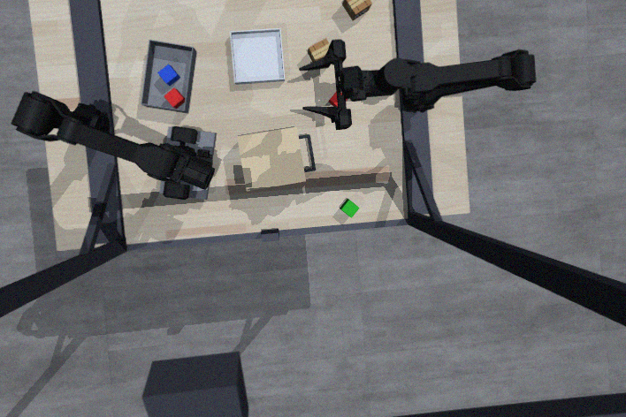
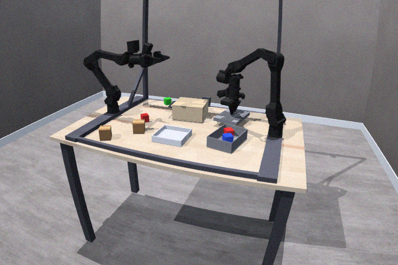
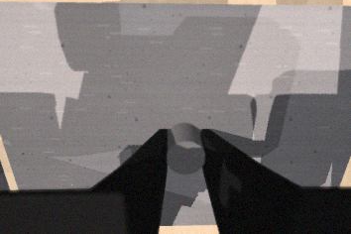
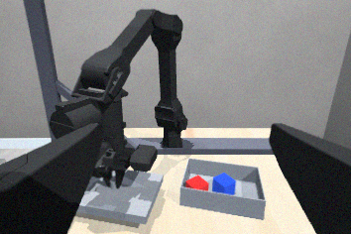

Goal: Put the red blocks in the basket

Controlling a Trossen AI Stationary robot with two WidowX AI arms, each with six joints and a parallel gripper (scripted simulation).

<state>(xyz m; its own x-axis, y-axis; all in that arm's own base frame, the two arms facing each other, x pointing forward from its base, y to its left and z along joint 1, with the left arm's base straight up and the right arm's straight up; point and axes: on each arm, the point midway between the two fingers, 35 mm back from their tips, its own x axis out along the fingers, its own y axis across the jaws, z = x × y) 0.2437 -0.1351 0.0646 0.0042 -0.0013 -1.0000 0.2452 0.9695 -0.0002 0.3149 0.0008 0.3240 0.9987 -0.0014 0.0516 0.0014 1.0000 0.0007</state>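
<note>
The metal box lies 25 cm ahead of my left hand, 6 cm below it and 3 cm to the left of it. From my left hand the other things lie so: drawer 26 cm to the right, 5 cm below, 1 cm behind; light wooden cabinet 24 cm to the right, 4 cm below, 1 cm behind; grey metal lid 4 cm below.
</note>
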